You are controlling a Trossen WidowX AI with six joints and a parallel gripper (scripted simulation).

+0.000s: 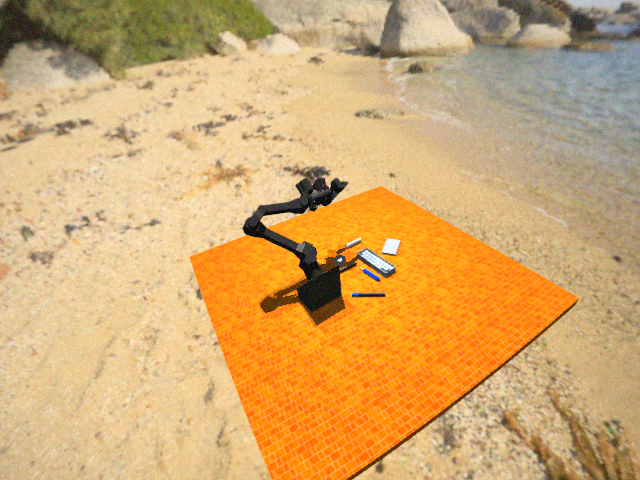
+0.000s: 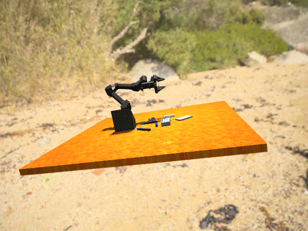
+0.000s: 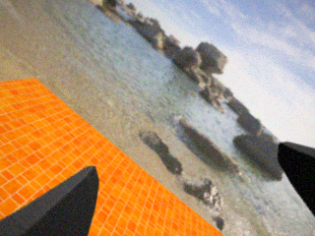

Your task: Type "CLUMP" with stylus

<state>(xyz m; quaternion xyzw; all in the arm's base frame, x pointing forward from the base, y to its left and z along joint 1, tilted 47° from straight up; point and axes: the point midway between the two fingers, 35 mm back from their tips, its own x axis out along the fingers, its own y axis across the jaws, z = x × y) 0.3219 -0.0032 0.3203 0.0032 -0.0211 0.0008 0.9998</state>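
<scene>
The blue stylus is 130 mm behind my gripper tip, 270 mm to the right of it and 290 mm below it. From my gripper tip the other things lie so: small grey block: 170 mm behind, 130 mm to the right, 280 mm below.
</scene>
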